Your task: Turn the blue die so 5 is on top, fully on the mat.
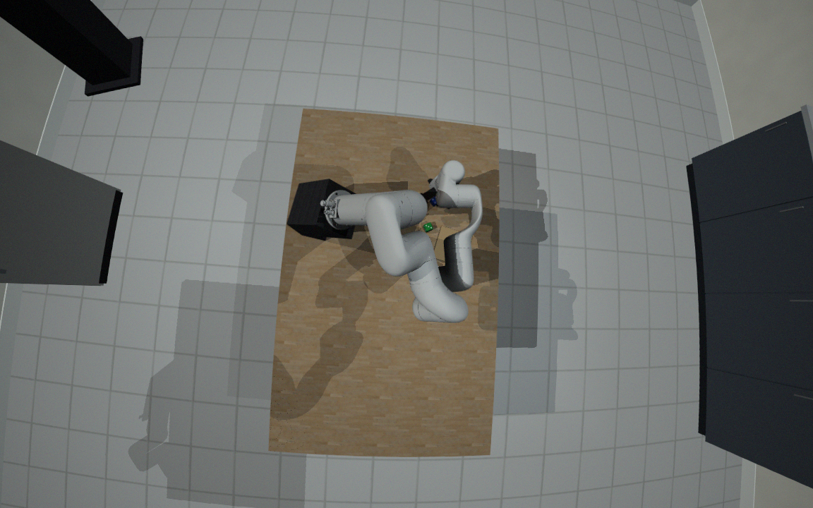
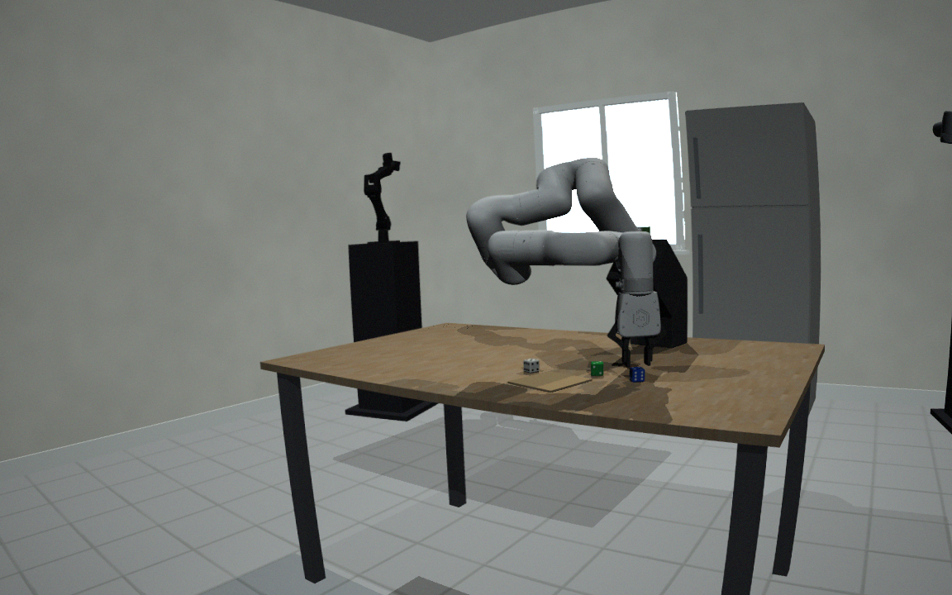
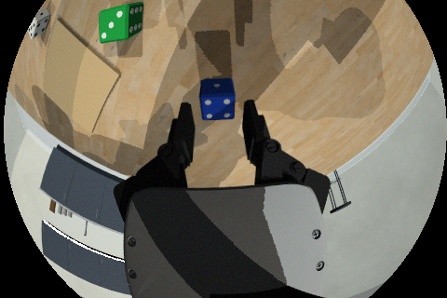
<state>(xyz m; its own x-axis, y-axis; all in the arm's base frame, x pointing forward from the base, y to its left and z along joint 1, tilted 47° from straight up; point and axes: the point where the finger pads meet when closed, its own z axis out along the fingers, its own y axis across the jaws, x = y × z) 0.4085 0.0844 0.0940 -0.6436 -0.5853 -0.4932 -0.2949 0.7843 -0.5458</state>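
My gripper is now 40 mm above the blue die. Also, from my hand: white die 280 mm to the right, 60 mm behind, 40 mm below; then tan mat 200 mm to the right, 50 mm below, 40 mm ahead; then green die 110 mm to the right, 50 mm behind, 40 mm below.
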